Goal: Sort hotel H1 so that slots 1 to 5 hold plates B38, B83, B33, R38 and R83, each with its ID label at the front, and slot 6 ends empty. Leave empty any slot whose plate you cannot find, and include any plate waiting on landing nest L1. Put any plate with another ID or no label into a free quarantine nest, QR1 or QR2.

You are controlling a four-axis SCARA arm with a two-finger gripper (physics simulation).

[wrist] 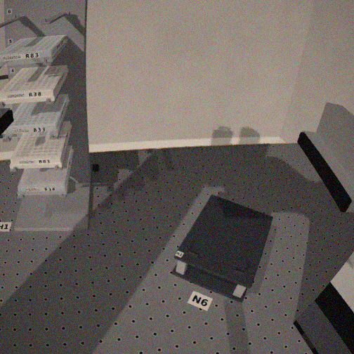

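Hotel H1 (77,120) stands at the left. From slot 5 down, its labels face front: plate R83 (37,47), plate R38 (35,85), plate B33 (40,115), a plate (40,147) whose blurred label looks like B83, and in the lowest slot a plate (44,176) whose label looks like B38 but is hard to read. Slot 6 at the top shows bare brackets and no plate. My gripper (156,101) is open and empty, its black fingers at the left and right edges. The left finger overlaps the view of the hotel's left side. Nests L1, QR1 and QR2 do not show.
A dark nest N6 (225,235) with a flat dark top and pale front posts stands right of the hotel on the perforated deck (135,320). Part of a white and black machine (332,312) shows at the lower right. A plain wall rises behind.
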